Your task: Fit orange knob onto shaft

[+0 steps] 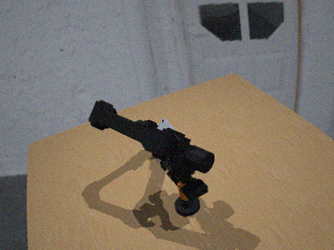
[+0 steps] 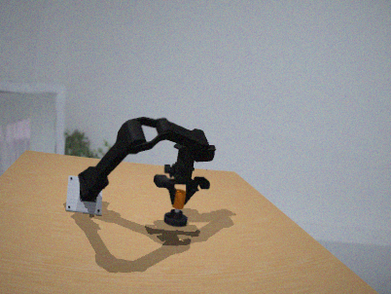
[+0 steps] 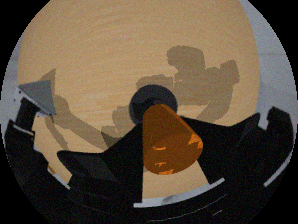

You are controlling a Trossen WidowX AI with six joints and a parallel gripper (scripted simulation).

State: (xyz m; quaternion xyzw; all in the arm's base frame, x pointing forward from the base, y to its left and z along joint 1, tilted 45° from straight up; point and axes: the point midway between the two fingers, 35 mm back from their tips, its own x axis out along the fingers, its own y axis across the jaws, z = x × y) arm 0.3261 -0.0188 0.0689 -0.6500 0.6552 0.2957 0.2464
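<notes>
Now: gripper tip 4 cm above the round pedestal. Also, from my gripper tip: orange knob (3 cm above).
</notes>
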